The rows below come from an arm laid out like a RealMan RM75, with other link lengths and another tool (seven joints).
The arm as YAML. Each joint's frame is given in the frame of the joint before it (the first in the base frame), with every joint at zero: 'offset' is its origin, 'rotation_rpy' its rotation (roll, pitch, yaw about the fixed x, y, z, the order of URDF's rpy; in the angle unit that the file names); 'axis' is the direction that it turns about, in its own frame. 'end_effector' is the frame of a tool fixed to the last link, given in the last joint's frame.
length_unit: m
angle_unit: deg
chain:
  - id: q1
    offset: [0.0, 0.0, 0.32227]
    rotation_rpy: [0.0, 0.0, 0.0]
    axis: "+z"
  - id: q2
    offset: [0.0, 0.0, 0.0]
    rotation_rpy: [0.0, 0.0, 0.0]
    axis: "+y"
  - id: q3
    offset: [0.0, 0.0, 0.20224]
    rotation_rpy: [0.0, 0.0, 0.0]
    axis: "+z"
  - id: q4
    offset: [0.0, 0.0, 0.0]
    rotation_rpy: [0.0, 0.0, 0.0]
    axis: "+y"
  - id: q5
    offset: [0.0, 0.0, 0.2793]
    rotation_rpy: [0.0, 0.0, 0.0]
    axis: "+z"
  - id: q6
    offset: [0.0, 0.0, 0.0]
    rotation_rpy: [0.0, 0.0, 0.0]
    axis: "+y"
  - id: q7
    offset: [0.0, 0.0, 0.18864]
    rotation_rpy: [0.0, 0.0, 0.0]
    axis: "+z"
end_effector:
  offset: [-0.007, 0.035, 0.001]
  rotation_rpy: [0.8, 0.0, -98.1]
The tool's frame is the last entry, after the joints.
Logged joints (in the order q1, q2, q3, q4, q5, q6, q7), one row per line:
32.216 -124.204 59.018 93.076 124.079 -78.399 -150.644
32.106 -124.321 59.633 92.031 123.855 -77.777 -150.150
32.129 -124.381 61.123 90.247 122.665 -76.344 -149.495
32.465 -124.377 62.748 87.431 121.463 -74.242 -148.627
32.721 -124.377 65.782 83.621 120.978 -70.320 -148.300
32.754 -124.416 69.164 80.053 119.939 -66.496 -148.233
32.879 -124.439 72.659 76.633 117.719 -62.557 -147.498
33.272 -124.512 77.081 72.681 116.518 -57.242 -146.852
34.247 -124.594 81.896 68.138 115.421 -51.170 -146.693
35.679 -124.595 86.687 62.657 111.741 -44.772 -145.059
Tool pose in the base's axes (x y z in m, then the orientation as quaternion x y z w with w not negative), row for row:
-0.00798 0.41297 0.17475 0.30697 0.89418 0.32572 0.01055
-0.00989 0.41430 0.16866 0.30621 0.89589 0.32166 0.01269
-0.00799 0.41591 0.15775 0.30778 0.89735 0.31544 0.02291
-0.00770 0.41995 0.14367 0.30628 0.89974 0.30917 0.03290
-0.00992 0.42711 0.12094 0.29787 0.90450 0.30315 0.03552
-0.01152 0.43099 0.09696 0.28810 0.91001 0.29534 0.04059
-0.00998 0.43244 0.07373 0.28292 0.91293 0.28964 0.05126
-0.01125 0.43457 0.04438 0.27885 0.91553 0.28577 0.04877
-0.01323 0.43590 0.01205 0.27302 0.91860 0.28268 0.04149
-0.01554 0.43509 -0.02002 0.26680 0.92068 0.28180 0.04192
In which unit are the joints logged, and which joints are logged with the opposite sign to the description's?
The joints are logged in degrees. Opposite sign: q1, q6.
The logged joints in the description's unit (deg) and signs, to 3 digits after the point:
-32.216 -124.204 59.018 93.076 124.079 78.399 -150.644
-32.106 -124.321 59.633 92.031 123.855 77.777 -150.150
-32.129 -124.381 61.123 90.247 122.665 76.344 -149.495
-32.465 -124.377 62.748 87.431 121.463 74.242 -148.627
-32.721 -124.377 65.782 83.621 120.978 70.320 -148.300
-32.754 -124.416 69.164 80.053 119.939 66.496 -148.233
-32.879 -124.439 72.659 76.633 117.719 62.557 -147.498
-33.272 -124.512 77.081 72.681 116.518 57.242 -146.852
-34.247 -124.594 81.896 68.138 115.421 51.170 -146.693
-35.679 -124.595 86.687 62.657 111.741 44.772 -145.059

